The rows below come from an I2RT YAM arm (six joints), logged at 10 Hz.
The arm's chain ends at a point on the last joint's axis. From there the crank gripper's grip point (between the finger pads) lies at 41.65 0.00 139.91 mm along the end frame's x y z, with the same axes.
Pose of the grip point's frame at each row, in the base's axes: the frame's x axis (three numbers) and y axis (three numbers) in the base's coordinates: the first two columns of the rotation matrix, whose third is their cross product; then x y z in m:
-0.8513 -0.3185 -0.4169 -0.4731 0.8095 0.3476 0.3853 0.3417 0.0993
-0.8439 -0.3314 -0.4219 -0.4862 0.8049 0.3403 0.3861 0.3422 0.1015
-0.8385 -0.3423 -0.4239 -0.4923 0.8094 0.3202 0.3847 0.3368 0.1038
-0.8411 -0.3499 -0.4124 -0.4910 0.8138 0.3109 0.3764 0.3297 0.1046
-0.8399 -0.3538 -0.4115 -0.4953 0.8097 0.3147 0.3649 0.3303 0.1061
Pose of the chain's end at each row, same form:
-0.8513 -0.3185 -0.4169 -0.4731 0.8095 0.3476 0.3890 0.2860 0.2342
-0.8439 -0.3314 -0.4219 -0.4862 0.8049 0.3403 0.3895 0.2871 0.2366
-0.8385 -0.3423 -0.4239 -0.4923 0.8094 0.3202 0.3870 0.2843 0.2400
-0.8411 -0.3499 -0.4124 -0.4910 0.8138 0.3109 0.3797 0.2794 0.2416
-0.8399 -0.3538 -0.4115 -0.4953 0.8097 0.3147 0.3688 0.2795 0.2429

